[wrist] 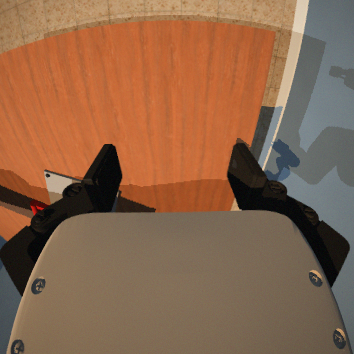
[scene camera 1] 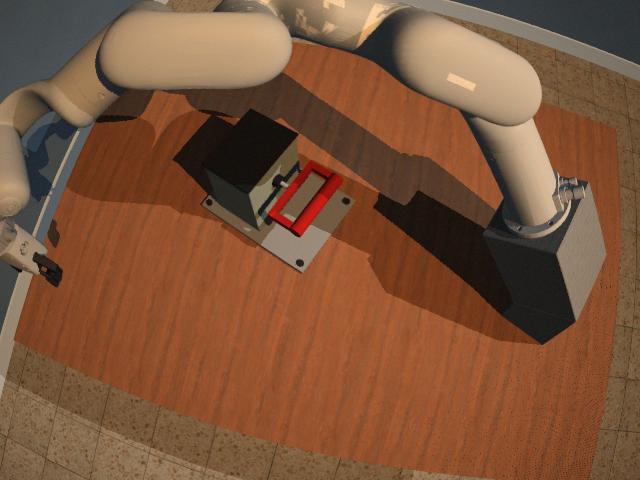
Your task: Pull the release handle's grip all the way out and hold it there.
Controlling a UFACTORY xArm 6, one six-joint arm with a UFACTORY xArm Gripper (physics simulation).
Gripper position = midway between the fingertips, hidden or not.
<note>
In view: the gripper (wrist: 174,158) and a grey base plate (scene camera 1: 297,252).
</note>
